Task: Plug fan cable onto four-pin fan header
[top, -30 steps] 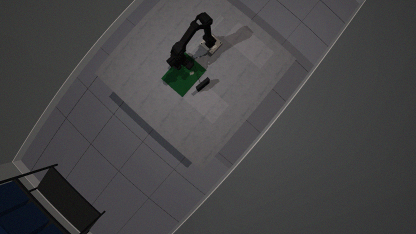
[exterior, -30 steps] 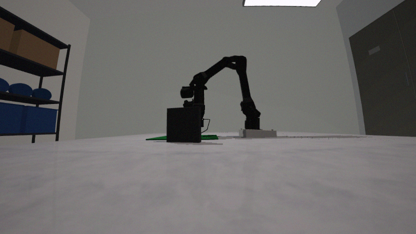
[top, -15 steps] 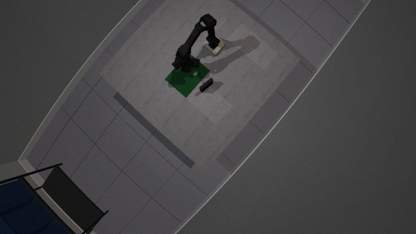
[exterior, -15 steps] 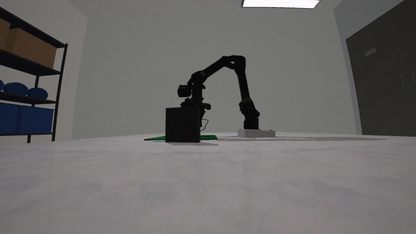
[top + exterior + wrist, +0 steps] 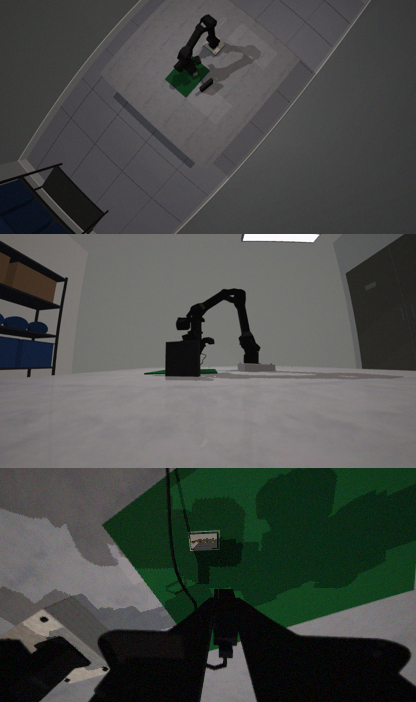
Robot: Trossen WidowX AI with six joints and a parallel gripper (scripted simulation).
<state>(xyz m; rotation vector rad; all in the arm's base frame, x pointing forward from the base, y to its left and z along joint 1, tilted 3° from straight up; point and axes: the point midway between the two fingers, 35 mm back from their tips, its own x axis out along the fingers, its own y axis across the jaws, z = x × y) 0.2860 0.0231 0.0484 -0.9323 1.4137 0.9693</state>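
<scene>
Right now the black plug is 10 mm to the right of my gripper tip and 10 mm above it. Round my gripper tip: green board (80 mm below, 50 mm ahead, 10 mm to the left); white four-pin header (60 mm below, 50 mm to the left); black fan (190 mm to the left, 10 mm below).
</scene>
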